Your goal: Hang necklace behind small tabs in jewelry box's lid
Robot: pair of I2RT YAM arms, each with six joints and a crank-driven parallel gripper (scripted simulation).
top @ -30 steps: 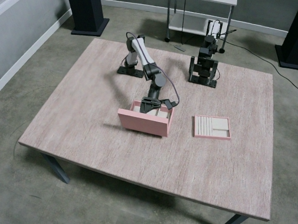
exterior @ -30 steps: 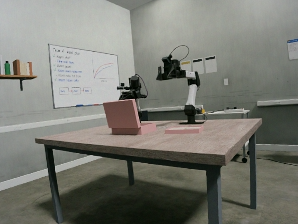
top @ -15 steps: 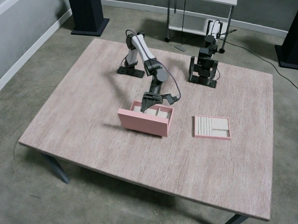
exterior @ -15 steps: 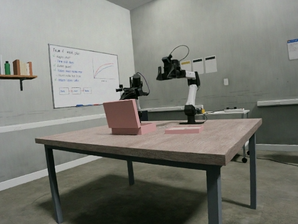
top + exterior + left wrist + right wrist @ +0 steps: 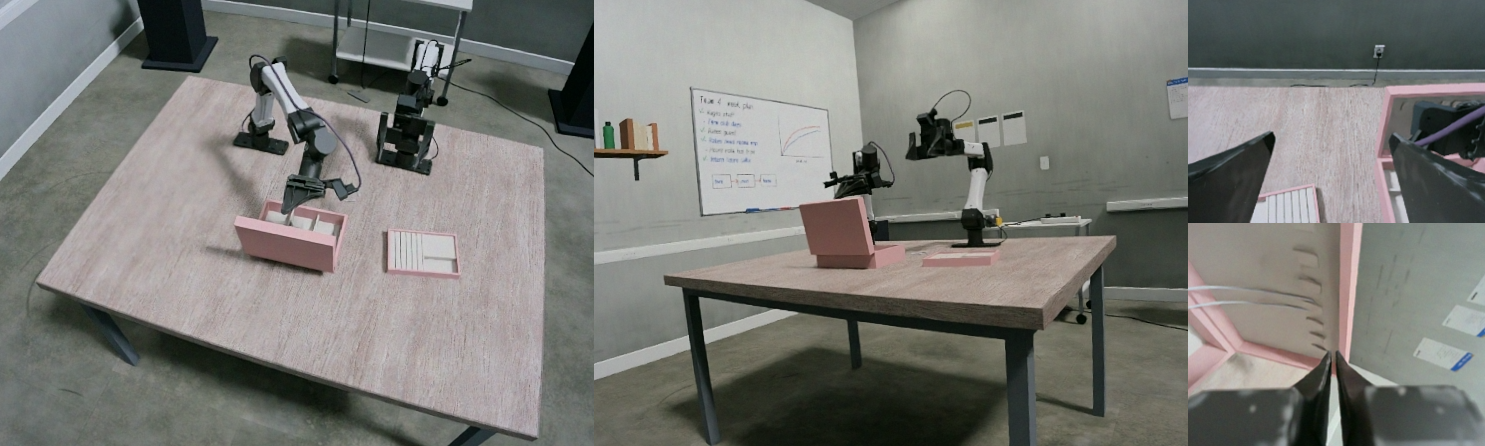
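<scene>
My right gripper is now 130 mm above the pink jewelry box, 60 mm past it and 20 mm to the right of it. Round my right hand: pink tray (400 mm to the left, 240 mm below, 100 mm behind).
</scene>
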